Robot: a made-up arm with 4 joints.
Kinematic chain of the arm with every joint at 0, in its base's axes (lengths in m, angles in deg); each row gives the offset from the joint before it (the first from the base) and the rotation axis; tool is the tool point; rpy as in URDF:
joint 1: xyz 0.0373 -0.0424 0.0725 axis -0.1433 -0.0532 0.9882
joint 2: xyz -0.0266 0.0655 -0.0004 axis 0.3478 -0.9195 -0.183
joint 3: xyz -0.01 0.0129 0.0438 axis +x
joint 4: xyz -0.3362 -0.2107 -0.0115 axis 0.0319 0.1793 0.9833
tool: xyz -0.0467 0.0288 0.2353 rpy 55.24 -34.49 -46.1
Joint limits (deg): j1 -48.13..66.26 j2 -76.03..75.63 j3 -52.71..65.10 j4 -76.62..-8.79
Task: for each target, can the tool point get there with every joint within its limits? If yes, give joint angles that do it. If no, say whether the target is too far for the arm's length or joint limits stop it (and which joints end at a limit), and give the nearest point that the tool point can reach.
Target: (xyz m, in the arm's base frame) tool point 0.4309 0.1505 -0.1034
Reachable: no: joint limits stop it (at a limit: joint 1, joint 2, joint 3, joint 4) | nearest point -0.0592 0.1312 -0.3172 | short by 0.535 m
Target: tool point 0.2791 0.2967 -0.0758
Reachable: no: joint limits stop it (at a limit: joint 1, joint 2, joint 3, joint 4) | nearest point -0.0461 0.4519 -0.0521 | short by 0.361 m
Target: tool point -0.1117 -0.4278 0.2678
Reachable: yes | joints 51.03 -4.11 35.30 -55.45
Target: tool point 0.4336 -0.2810 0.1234
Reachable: no: joint limits stop it (at a limit: joint 1, joint 3, joint 4) | nearest point 0.0500 -0.4762 0.2283 | short by 0.443 m
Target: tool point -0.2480 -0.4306 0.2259
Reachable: yes | joints 55.48 19.09 -12.44 -45.59
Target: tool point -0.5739 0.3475 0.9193
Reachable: no: too far | nearest point -0.2647 0.1518 0.4824 | short by 0.570 m
